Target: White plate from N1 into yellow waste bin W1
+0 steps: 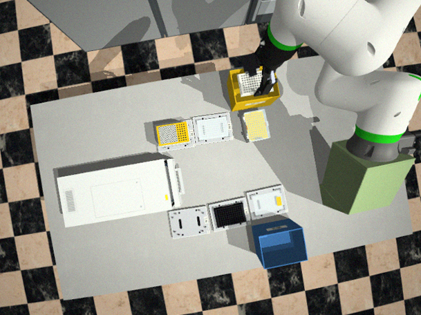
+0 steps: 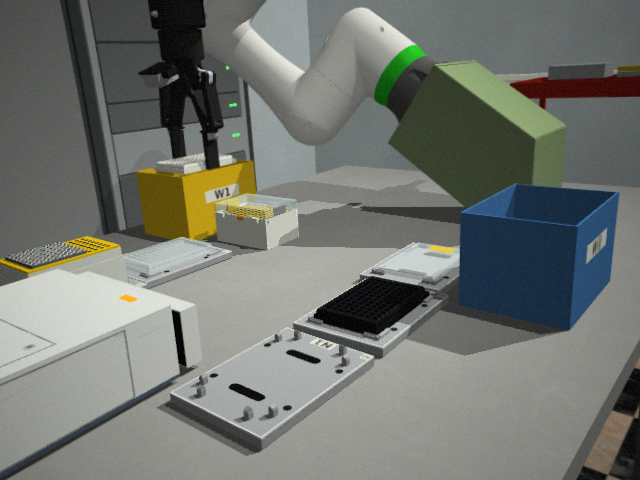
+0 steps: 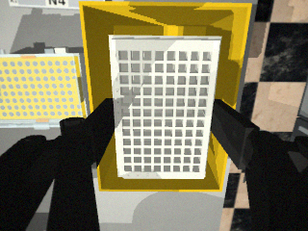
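Right now the white plate is 2 cm below my hand. Also, from my hand: yellow-grey rack: 34 cm ahead, 14 cm to the left, 9 cm below; then clear plate: 18 cm ahead, 14 cm to the left, 13 cm below; then yellow waste bin W1: 11 cm below.
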